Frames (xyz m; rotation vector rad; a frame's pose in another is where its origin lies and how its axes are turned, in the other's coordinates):
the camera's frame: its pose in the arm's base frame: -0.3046 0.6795 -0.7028 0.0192 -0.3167 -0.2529
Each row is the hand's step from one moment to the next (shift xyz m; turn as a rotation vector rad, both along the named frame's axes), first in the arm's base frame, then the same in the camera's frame.
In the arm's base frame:
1: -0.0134 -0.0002 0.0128 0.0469 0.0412 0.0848
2: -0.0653 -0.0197 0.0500 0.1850 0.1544 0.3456
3: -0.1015 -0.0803 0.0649 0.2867 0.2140 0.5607
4: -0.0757 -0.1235 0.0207 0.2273 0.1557 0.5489
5: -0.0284 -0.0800 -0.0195 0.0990 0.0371 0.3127
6: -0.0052 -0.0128 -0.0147 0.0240 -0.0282 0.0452
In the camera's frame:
1: -0.0084 -0.0027 0.0163 0.0588 0.0562 0.0669
2: -0.0398 -0.0320 0.0674 0.2372 0.2146 0.2742
3: -0.0534 -0.0986 0.0915 0.3816 0.3095 0.4483
4: -0.0325 -0.1368 0.0406 0.3379 0.2379 0.4543
5: -0.0121 -0.0855 -0.0114 0.1773 0.0782 0.2672
6: -0.0061 -0.0145 -0.0126 0.0429 -0.0188 0.0349

